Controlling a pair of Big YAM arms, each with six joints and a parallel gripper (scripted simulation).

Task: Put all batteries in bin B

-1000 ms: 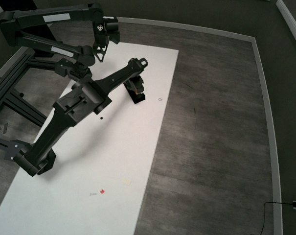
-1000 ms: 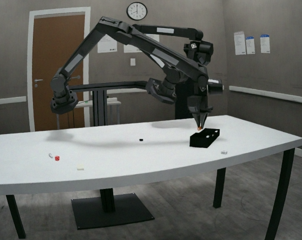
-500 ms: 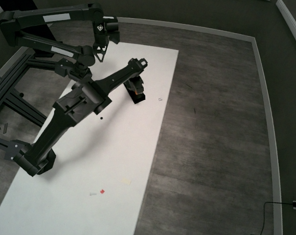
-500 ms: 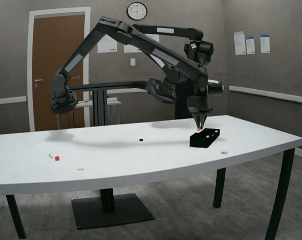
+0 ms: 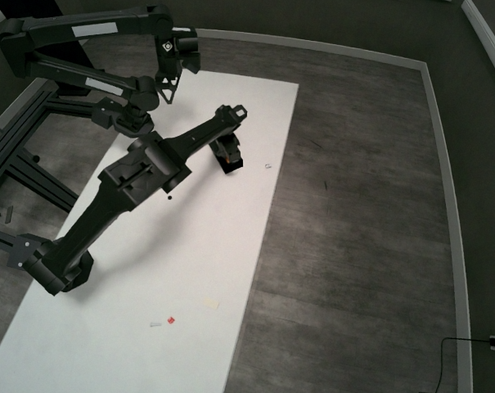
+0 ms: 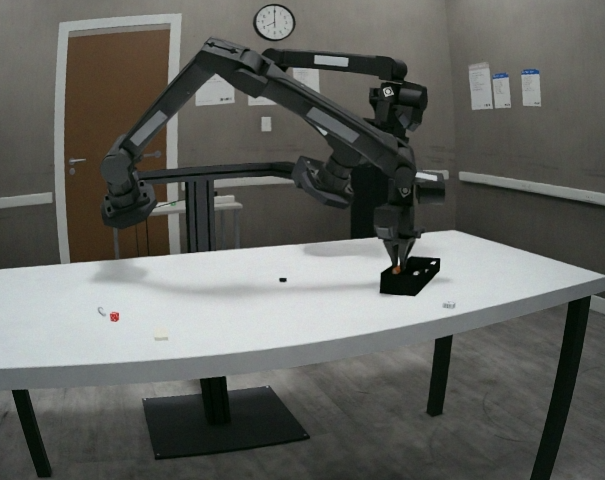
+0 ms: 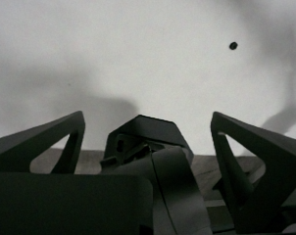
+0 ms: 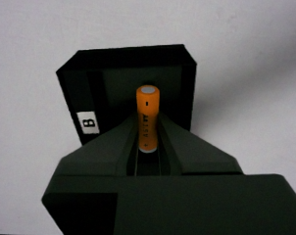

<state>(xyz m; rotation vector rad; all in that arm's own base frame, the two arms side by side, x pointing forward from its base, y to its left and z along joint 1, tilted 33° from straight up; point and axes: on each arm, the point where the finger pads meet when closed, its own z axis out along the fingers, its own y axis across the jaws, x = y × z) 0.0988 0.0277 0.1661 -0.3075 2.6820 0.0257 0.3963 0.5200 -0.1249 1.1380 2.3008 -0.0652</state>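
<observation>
Right now the black bin strip is 40 mm behind my right hand, 80 mm to the left of it and 30 mm below it. From my right hand the other things lie so: silver-white piece: 170 mm ahead, 10 mm to the left, 40 mm below; then black nut: 200 mm behind, 190 mm to the right, 50 mm below; then orange battery: right at my right hand.
</observation>
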